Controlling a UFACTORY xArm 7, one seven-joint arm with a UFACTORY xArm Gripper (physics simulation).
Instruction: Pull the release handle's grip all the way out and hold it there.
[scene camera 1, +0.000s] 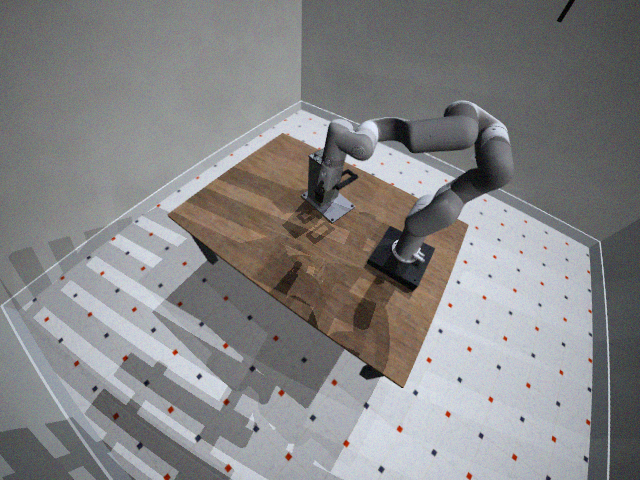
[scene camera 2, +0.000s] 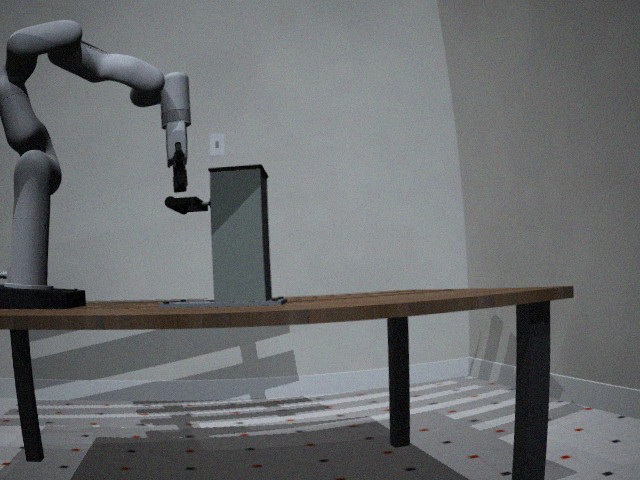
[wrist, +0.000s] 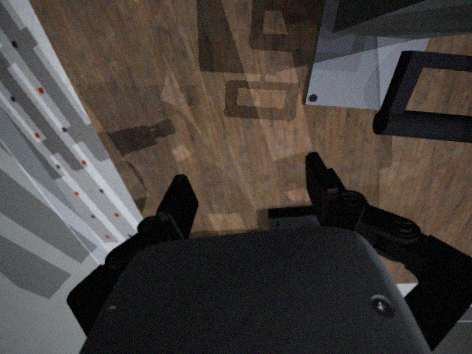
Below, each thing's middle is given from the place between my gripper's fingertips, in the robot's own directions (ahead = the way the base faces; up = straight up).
Labels:
I see the metal base plate (scene camera 2: 183, 304) 260 mm below my hand, 190 mm to the right of it and 110 mm ahead of it.

